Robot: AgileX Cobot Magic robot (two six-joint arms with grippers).
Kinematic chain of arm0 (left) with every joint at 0, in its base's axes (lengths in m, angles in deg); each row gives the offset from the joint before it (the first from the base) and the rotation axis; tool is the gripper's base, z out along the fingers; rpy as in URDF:
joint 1: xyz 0 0 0.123 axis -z
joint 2: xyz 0 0 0 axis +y
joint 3: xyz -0.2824 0 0.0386 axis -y
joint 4: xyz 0.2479 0 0.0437 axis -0.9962 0 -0.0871
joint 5: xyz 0 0 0 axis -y
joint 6: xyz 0.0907 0 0.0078 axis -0.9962 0 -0.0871
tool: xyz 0 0 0 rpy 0 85 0
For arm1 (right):
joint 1: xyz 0 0 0.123 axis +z
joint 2: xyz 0 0 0 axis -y
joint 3: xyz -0.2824 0 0.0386 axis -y
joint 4: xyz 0.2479 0 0.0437 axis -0.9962 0 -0.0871
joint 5: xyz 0 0 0 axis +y
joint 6: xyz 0.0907 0 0.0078 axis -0.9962 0 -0.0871
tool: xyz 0 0 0 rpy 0 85 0
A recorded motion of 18 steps. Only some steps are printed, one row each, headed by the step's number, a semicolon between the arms.
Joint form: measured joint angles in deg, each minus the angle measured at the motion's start. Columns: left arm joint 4, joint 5, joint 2, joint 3, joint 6, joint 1; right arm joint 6, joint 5, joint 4, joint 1, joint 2, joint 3.
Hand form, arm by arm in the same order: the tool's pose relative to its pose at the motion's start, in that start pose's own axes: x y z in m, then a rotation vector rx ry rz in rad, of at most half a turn. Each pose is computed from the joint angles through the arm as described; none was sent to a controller.
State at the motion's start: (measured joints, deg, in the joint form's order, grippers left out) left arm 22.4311 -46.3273 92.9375 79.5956 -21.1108 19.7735; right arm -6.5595 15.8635 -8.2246 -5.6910 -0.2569 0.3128
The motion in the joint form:
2: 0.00 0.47 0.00 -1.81 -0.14 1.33; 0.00 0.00 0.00 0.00 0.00 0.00
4: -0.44 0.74 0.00 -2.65 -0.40 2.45; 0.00 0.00 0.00 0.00 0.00 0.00
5: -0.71 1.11 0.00 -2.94 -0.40 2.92; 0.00 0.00 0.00 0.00 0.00 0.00
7: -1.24 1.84 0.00 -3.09 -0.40 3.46; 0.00 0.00 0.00 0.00 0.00 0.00
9: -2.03 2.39 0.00 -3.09 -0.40 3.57; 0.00 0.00 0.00 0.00 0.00 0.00
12: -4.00 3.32 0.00 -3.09 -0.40 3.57; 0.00 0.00 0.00 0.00 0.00 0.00
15: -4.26 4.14 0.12 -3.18 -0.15 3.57; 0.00 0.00 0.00 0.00 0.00 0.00
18: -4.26 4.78 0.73 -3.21 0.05 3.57; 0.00 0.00 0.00 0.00 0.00 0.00
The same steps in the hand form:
2: 0.0073 -0.0069 0.0075 0.0141 0.0264 0.0116; 0.0000 0.0000 0.0000 0.0000 0.0000 0.0000
4: 0.0109 -0.0126 0.0116 0.0207 0.0411 0.0328; 0.0000 0.0000 0.0000 0.0000 0.0000 0.0000
5: 0.0118 -0.0149 0.0131 0.0207 0.0424 0.0412; 0.0000 0.0000 0.0000 0.0000 0.0000 0.0000
7: 0.0116 -0.0171 0.0143 0.0164 0.0366 0.0545; 0.0000 0.0000 0.0000 0.0000 0.0000 0.0000
9: 0.0110 -0.0167 0.0144 0.0054 0.0311 0.0661; 0.0000 0.0000 0.0000 0.0000 0.0000 0.0000
12: 0.0103 -0.0142 0.0144 -0.0219 0.0237 0.0914; 0.0000 0.0000 0.0000 0.0000 0.0000 0.0000
15: 0.0097 -0.0133 0.0155 -0.0291 0.0146 0.0898; 0.0000 0.0000 0.0000 0.0000 0.0000 0.0000
18: 0.0098 -0.0121 0.0197 -0.0318 0.0149 0.0840; 0.0000 0.0000 0.0000 0.0000 0.0000 0.0000

